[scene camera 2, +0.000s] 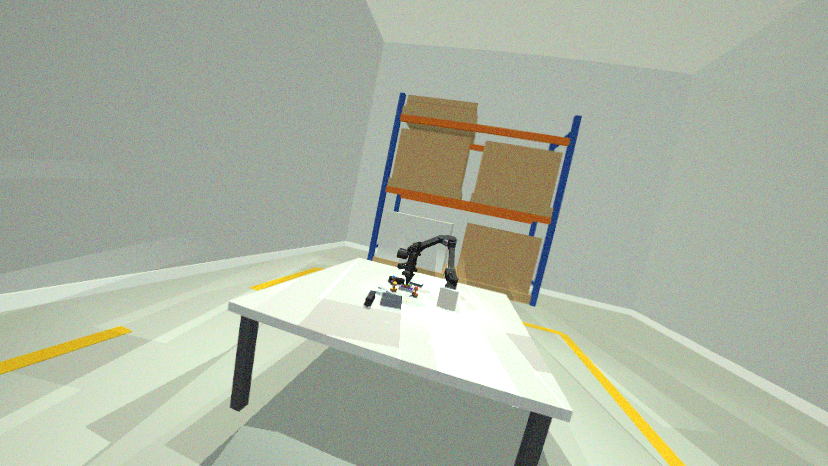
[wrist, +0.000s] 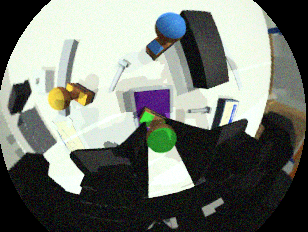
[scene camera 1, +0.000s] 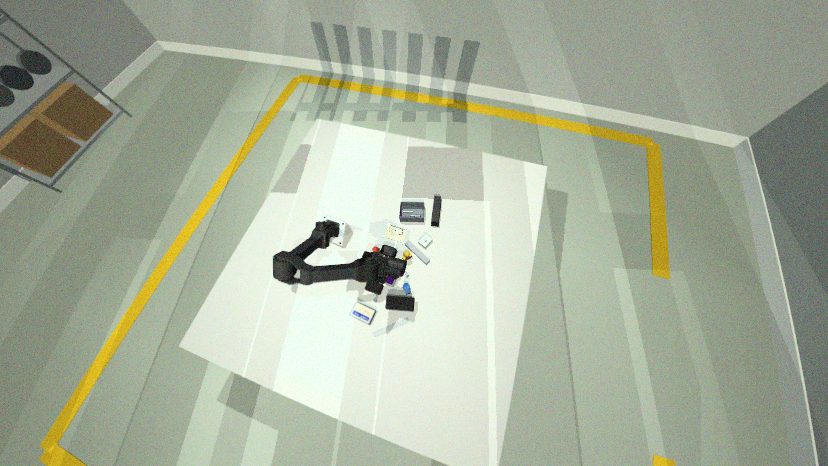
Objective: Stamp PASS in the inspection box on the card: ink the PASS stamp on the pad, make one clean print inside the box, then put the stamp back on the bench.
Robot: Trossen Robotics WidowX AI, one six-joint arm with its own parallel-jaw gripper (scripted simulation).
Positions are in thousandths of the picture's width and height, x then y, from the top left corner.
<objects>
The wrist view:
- my gripper: 508, 532
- green-knobbed stamp: 524, 597
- grey tray: 125, 593
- yellow-knobbed stamp: 193, 425
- blue-knobbed stamp: 554, 123
</objects>
